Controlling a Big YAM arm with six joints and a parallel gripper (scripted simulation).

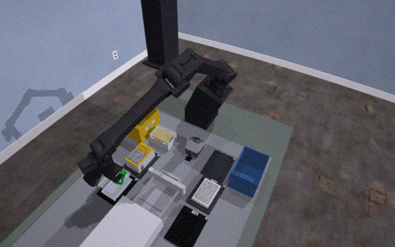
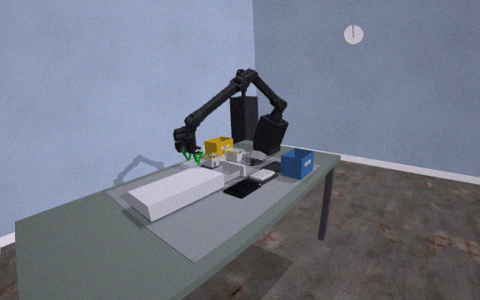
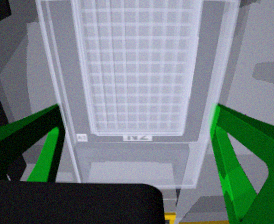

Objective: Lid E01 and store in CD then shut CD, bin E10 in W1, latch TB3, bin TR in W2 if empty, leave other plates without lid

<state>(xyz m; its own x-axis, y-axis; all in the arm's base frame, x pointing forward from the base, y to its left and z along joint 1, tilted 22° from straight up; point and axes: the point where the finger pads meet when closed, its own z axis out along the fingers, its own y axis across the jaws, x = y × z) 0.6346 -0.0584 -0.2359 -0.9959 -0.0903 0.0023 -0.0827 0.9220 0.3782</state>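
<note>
Right now my hand is 60 mm above the clear plate. From my hand the other things lie so: black nest (70 mm below); then tip rack TR (180 mm behind, 10 mm to the right, 20 mm below); then plate lid (right at my hand).
</note>
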